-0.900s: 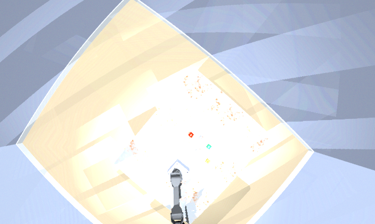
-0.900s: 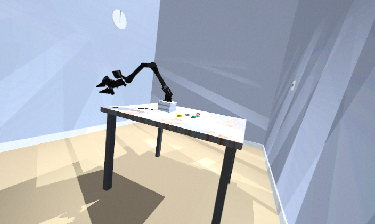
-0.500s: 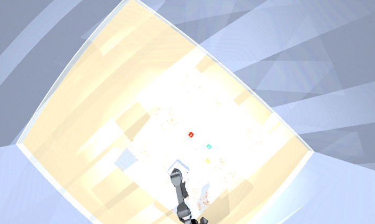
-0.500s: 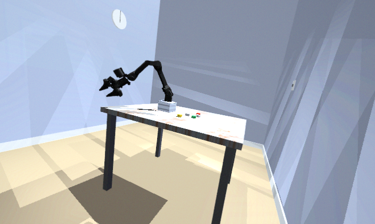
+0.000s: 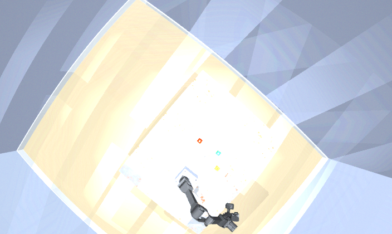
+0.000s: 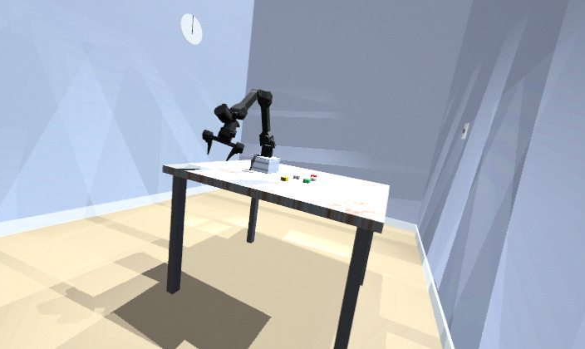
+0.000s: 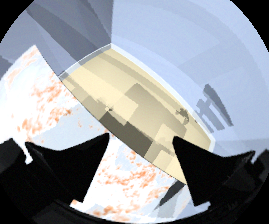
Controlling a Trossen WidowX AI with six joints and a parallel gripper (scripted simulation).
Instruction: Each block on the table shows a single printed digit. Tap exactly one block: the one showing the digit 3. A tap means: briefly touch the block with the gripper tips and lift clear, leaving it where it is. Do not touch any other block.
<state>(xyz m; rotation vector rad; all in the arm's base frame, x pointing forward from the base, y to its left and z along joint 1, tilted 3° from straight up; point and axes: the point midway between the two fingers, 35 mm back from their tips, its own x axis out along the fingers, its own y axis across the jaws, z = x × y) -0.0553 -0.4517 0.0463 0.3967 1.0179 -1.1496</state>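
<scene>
The red block lies 370 mm ahead of my gripper tip, 520 mm to the left of it and 90 mm below it. From my gripper tip the other things lie so: grey block (290 mm ahead, 400 mm to the left, 90 mm below); yellow block (250 mm ahead, 280 mm to the left, 90 mm below); green block (360 mm ahead, 340 mm to the left, 90 mm below).
</scene>
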